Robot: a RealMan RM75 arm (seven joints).
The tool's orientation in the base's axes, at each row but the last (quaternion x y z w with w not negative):
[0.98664, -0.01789, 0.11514, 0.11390]
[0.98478, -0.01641, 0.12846, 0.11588]
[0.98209, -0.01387, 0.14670, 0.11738]
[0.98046, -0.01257, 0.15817, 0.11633]
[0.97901, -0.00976, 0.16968, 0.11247]
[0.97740, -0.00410, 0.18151, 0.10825]
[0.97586, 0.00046, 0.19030, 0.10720]
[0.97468, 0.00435, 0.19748, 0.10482]
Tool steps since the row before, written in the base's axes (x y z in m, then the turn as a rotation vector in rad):
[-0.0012, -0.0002, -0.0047, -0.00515, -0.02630, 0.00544]
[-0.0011, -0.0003, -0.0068, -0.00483, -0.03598, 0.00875]
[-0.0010, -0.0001, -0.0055, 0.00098, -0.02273, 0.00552]
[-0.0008, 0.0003, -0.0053, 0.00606, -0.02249, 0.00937]
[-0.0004, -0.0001, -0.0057, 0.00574, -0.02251, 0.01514]
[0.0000, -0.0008, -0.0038, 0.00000, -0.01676, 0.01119]
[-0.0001, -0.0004, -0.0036, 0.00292, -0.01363, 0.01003]
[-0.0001, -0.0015, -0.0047, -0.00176, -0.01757, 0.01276]
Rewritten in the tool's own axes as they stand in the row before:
[-0.0023, -0.0008, 0.0042, -0.00351, 0.02712, -0.00028]
[-0.0028, -0.0012, 0.0062, -0.00233, 0.03725, -0.00107]
[-0.0026, -0.0011, 0.0049, 0.00238, 0.02328, 0.00048]
[-0.0024, -0.0014, 0.0046, 0.00842, 0.02360, -0.00157]
[-0.0023, -0.0011, 0.0051, 0.01004, 0.02489, -0.00696]
[-0.0014, 0.0000, 0.0036, 0.00346, 0.01872, -0.00662]
[-0.0014, -0.0004, 0.0033, 0.00586, 0.01530, -0.00514]
[-0.0020, 0.0005, 0.0045, 0.00240, 0.01987, -0.00860]

